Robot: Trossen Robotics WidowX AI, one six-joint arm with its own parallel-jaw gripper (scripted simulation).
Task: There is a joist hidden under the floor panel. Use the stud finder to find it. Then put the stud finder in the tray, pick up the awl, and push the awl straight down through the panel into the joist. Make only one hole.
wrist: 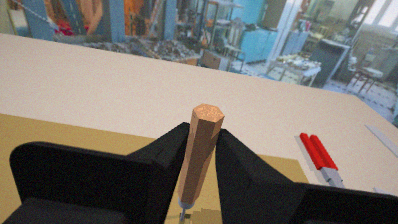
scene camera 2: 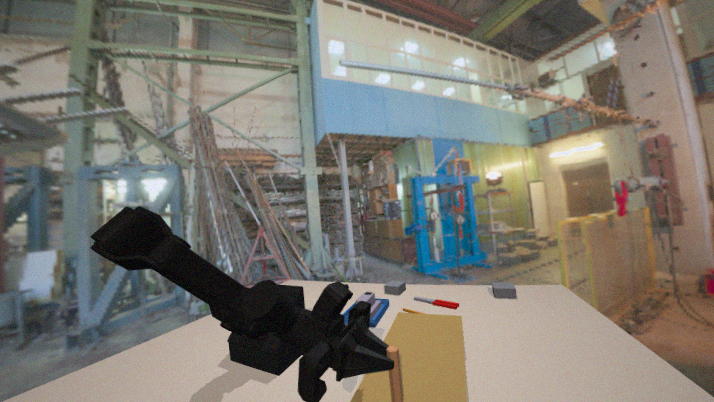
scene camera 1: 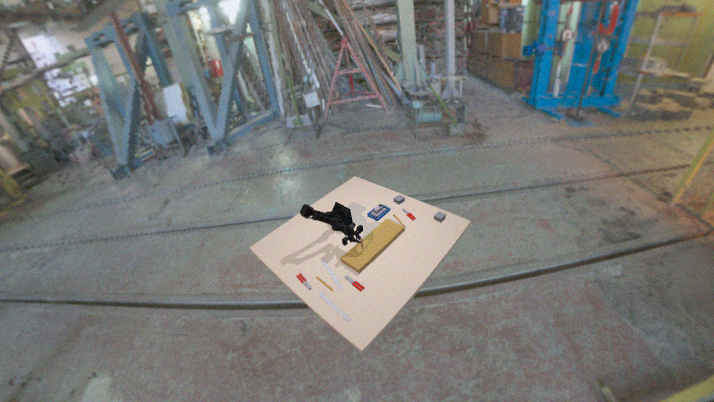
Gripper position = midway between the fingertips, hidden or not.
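Observation:
My gripper (scene camera 2: 395, 360) is visible, and the wrist view also shows the gripper (wrist: 203, 132). An awl (wrist: 206, 120) is visible as well.

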